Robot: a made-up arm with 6 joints. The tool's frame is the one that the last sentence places. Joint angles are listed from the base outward.
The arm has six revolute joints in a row. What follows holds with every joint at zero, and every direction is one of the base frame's. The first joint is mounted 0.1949 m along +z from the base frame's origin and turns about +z. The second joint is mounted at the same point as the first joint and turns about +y. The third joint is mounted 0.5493 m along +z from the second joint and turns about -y. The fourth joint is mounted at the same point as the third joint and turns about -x. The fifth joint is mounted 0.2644 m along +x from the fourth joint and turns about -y. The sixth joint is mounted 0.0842 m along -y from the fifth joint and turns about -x. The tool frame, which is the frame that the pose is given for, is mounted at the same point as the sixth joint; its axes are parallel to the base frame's.
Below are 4 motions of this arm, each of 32 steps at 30 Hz.
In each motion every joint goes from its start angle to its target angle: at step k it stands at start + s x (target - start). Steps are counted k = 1, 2, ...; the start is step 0. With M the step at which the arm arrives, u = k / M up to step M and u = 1 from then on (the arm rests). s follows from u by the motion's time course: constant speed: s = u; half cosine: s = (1 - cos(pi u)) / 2; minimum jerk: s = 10 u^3 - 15 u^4 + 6 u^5.
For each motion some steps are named. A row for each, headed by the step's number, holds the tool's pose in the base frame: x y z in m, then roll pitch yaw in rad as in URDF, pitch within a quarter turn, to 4 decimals.
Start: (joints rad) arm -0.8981 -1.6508 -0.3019 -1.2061 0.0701 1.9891
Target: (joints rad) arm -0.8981 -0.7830 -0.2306 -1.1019 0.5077 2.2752
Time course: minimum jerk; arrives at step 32
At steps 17, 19, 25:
17: -0.2022 0.1983 0.5714 -0.5750 -0.9717 -1.4219
19: -0.1799 0.1689 0.5994 -0.6288 -0.8983 -1.4431
25: -0.1238 0.0952 0.6487 -0.7671 -0.7434 -1.4889

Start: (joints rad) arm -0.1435 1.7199 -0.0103 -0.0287 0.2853 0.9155
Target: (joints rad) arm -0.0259 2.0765 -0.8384 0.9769 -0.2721 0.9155
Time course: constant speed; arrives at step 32
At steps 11, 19, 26, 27, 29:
11: 0.3990 -0.1217 -0.1897 1.8541 1.0924 2.9751
19: 0.3364 -0.0960 -0.2054 1.6776 0.6693 3.0992
26: 0.2818 -0.0730 -0.2070 1.4853 0.3277 -3.0643
27: 0.2741 -0.0697 -0.2063 1.4543 0.2821 -3.0454
29: 0.2591 -0.0631 -0.2040 1.3890 0.1939 -3.0060

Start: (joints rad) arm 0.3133 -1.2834 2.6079 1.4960 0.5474 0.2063
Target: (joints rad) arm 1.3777 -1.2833 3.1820 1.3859 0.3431 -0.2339
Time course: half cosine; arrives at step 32
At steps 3, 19, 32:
3: -0.6210 -0.2239 0.1073 0.9692 0.6686 2.7616
19: -0.2960 -0.4837 0.0764 1.0319 1.0142 -2.9989
32: -0.0829 -0.5046 0.0740 0.9366 1.1897 -2.8590

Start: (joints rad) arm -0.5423 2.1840 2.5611 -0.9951 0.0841 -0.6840
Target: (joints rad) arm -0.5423 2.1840 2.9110 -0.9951 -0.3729 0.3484
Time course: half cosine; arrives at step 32
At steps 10, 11, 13, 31, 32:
10: 0.5911 -0.4097 -0.0685 1.4426 -0.4453 -0.5261
11: 0.5904 -0.4093 -0.0646 1.3911 -0.4494 -0.5081
13: 0.5888 -0.4083 -0.0561 1.2791 -0.4576 -0.4693
31: 0.5706 -0.3973 0.0015 0.4449 -0.4901 -0.1896
32: 0.5705 -0.3973 0.0017 0.4416 -0.4902 -0.1886

